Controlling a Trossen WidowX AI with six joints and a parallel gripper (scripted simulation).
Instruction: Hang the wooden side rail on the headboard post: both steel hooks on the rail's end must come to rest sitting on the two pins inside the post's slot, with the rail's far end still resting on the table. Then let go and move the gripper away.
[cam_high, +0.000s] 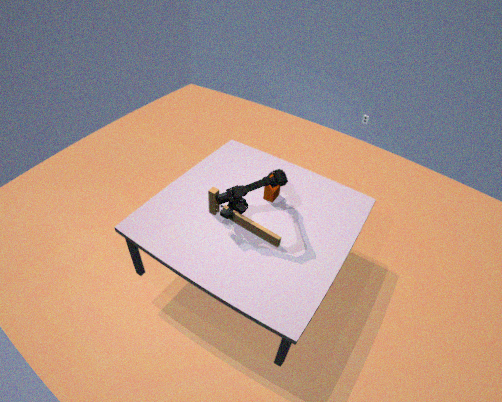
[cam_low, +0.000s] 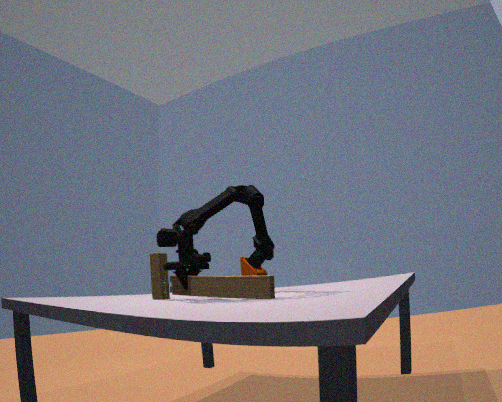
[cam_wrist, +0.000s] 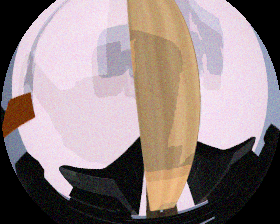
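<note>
My gripper tip is 15 cm to the left of the headboard post, 4 cm below it and 1 cm short of it.
</note>
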